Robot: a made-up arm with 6 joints. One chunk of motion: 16 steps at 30 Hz.
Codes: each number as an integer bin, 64 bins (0 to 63) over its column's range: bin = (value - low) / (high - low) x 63, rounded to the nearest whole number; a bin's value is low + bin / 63 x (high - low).
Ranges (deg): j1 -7..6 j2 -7..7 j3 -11..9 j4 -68..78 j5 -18..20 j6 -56..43
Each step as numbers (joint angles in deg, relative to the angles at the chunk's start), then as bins.
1 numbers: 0.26 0.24 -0.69 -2.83 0.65 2.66
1 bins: 35 33 32 28 31 37
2 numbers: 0.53 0.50 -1.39 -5.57 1.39 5.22
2 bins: 36 34 30 27 32 39
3 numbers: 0.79 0.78 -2.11 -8.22 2.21 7.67
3 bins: 38 35 28 26 34 41
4 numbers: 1.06 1.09 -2.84 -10.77 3.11 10.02
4 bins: 39 36 26 25 35 42
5 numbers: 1.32 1.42 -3.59 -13.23 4.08 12.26
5 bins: 40 38 23 24 37 43
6 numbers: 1.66 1.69 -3.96 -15.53 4.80 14.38
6 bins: 42 39 22 23 38 45
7 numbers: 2.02 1.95 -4.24 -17.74 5.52 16.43
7 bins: 44 40 21 22 39 46
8 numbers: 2.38 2.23 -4.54 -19.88 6.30 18.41
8 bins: 45 42 20 21 40 47
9 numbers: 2.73 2.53 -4.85 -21.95 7.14 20.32
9 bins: 47 43 19 20 42 49
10 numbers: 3.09 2.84 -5.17 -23.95 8.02 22.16
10 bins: 49 44 18 19 43 50
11 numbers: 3.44 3.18 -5.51 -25.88 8.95 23.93
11 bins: 51 46 17 18 45 51
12 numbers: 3.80 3.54 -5.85 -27.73 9.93 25.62
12 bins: 52 47 16 17 46 52
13 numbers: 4.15 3.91 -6.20 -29.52 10.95 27.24
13 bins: 54 49 15 17 48 53
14 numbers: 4.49 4.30 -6.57 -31.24 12.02 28.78
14 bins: 56 51 14 16 50 54
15 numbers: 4.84 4.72 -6.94 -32.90 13.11 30.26
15 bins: 57 53 13 15 52 55
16 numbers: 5.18 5.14 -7.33 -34.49 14.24 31.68
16 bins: 59 55 12 14 53 56
